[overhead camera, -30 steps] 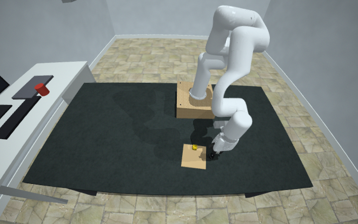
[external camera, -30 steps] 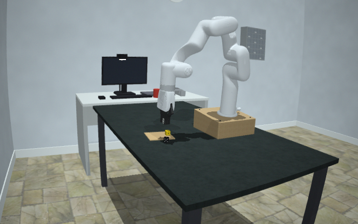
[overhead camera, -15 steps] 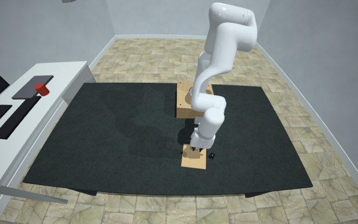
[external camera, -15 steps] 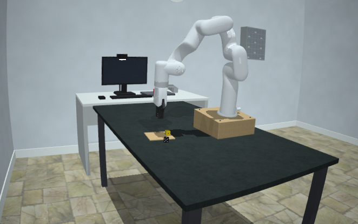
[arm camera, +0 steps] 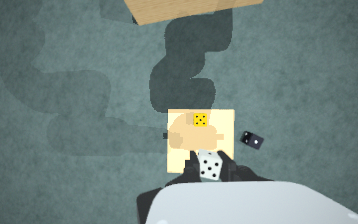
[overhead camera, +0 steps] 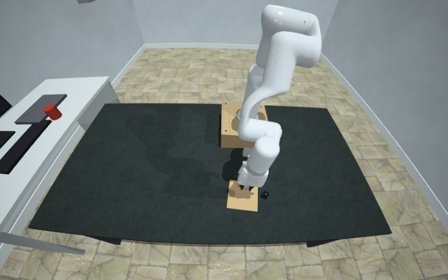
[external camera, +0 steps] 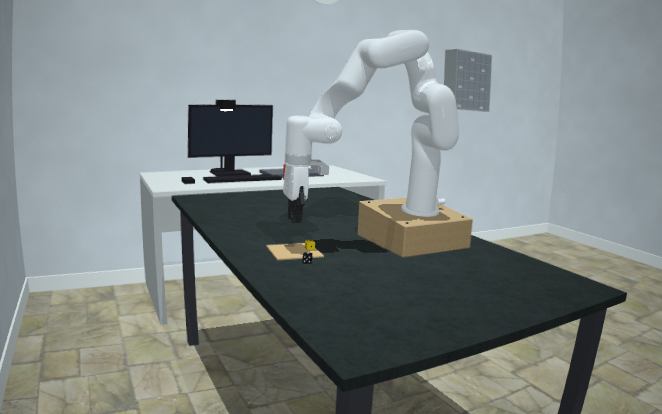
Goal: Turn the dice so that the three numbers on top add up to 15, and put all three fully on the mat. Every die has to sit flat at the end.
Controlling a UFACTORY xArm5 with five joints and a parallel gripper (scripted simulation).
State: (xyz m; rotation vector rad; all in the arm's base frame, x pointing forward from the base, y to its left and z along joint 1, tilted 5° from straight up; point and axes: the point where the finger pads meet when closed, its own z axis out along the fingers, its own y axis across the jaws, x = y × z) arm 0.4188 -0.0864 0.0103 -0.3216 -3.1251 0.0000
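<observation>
Now: hand 11 cm above the tan mat. From my hand the other things lie so: black die (10 cm to the left, 10 cm below, 1 cm ahead); yellow die (10 cm below, 5 cm behind, 1 cm to the left); white die (1 cm below).
</observation>
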